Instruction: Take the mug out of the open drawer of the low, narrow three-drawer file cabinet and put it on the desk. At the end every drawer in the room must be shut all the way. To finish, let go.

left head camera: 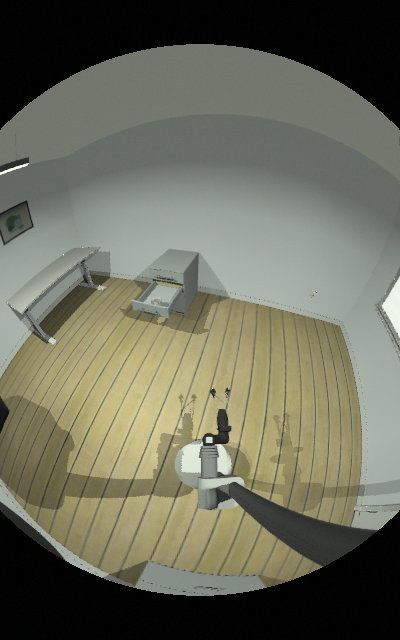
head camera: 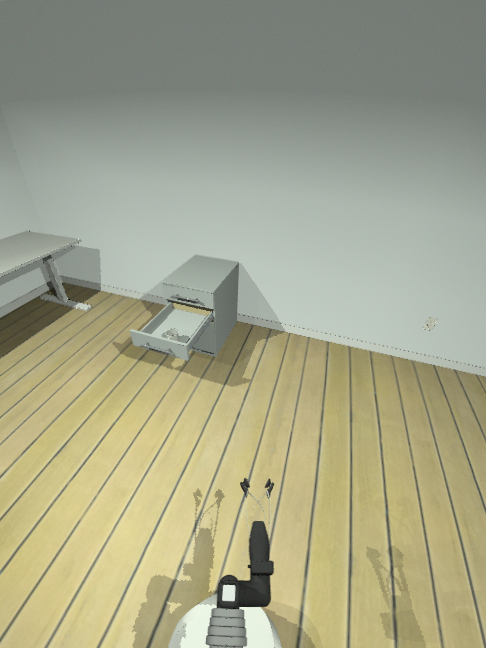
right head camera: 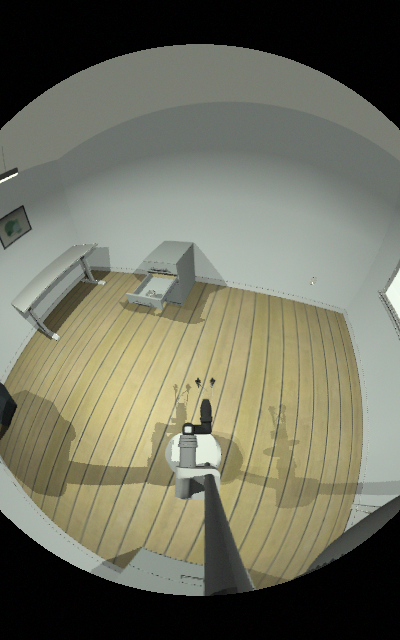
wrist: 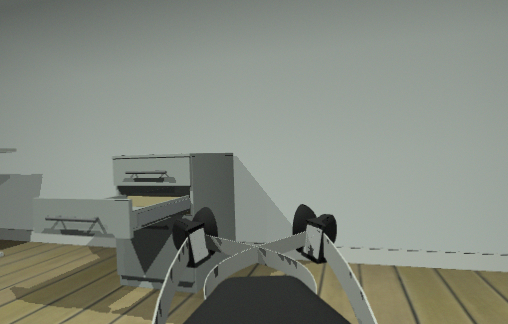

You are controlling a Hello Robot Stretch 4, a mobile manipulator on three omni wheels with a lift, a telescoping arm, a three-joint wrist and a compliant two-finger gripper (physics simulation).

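Observation:
The low grey file cabinet [head camera: 225,308] [left head camera: 191,285] [right head camera: 186,275] [wrist: 213,195] stands against the far wall, left of centre. Its middle drawer [head camera: 159,346] [left head camera: 150,308] [right head camera: 145,300] [wrist: 82,210] is pulled out; the top one looks shut. A small pale mug [head camera: 171,333] [left head camera: 159,302] [right head camera: 151,293] lies in the open drawer near its front; its exact pose is unclear, and the wrist view does not show it. The desk [head camera: 31,246] [left head camera: 55,272] [right head camera: 52,272] stands at the left. My gripper [head camera: 257,487] [left head camera: 220,392] [right head camera: 205,382] [wrist: 254,225] is open and empty, well short of the cabinet.
A grey cabinet [left head camera: 200,585] [right head camera: 165,570] shows at the bottom edge of the side head views. A dark object [left head camera: 2,414] [right head camera: 6,410] shows at their left edge. A window [left head camera: 392,305] [right head camera: 395,295] is at the right. Wood floor lies between my gripper and the drawer.

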